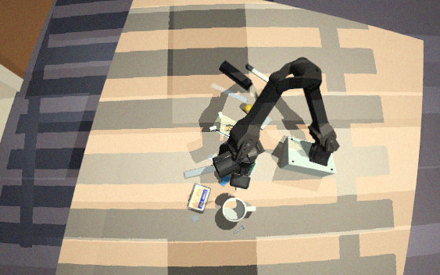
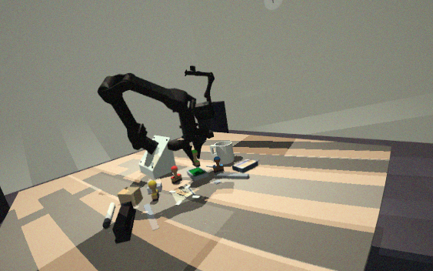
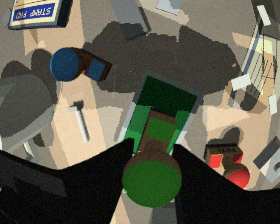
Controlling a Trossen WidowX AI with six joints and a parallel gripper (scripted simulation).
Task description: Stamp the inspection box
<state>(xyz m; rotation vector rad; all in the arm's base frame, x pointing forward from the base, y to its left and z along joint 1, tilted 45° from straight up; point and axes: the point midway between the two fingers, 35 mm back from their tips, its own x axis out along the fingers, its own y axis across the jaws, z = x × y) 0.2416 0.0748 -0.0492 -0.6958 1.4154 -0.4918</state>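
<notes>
Right now the green ink pad is 60 mm below my gripper tip. The rest, counted from my gripper tip: green-knobbed stamp (right at my gripper tip); then red stamp (90 mm to the right, 50 mm below, 20 mm behind); then blue stamp (70 mm to the left, 50 mm below, 40 mm ahead).
</notes>
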